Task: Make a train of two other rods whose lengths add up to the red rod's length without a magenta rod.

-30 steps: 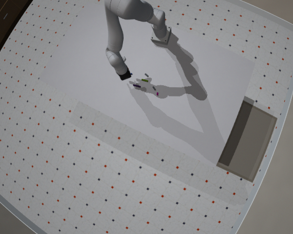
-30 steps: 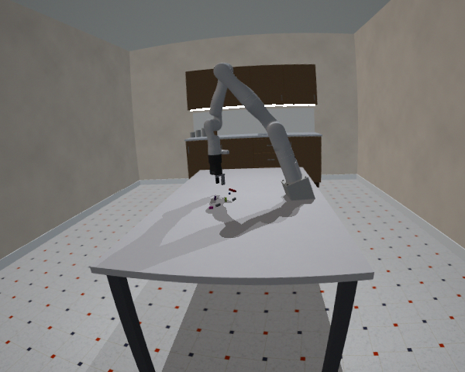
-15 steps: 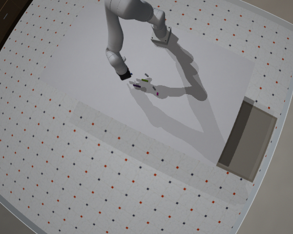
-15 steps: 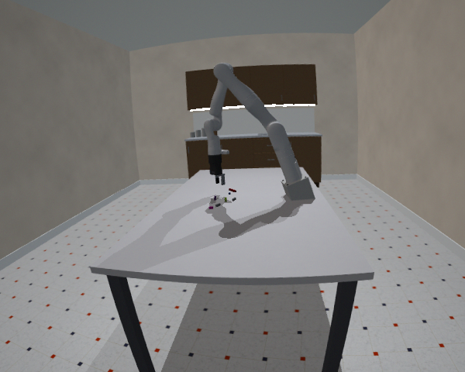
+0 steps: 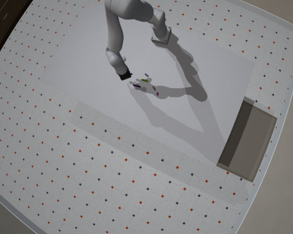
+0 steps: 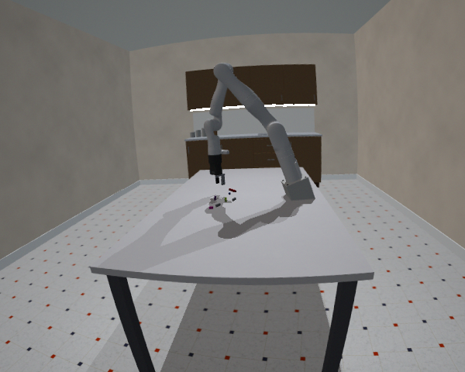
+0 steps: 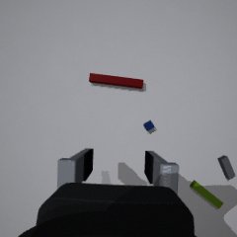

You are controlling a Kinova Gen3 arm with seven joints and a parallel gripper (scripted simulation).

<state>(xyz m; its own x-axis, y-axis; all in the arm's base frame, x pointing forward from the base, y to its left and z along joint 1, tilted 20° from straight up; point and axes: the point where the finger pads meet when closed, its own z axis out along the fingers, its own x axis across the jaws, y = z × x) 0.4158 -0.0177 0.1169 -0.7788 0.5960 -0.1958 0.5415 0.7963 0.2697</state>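
My gripper is now 5 cm past the blue rod, 1 cm to the left of it and 8 cm above it. The rest, counted from my hand: purple rod 9 cm to the left, 8 cm below; lime rod 7 cm behind, 11 cm to the left, 8 cm below; red rod 5 cm behind, 8 cm to the right, 8 cm below.
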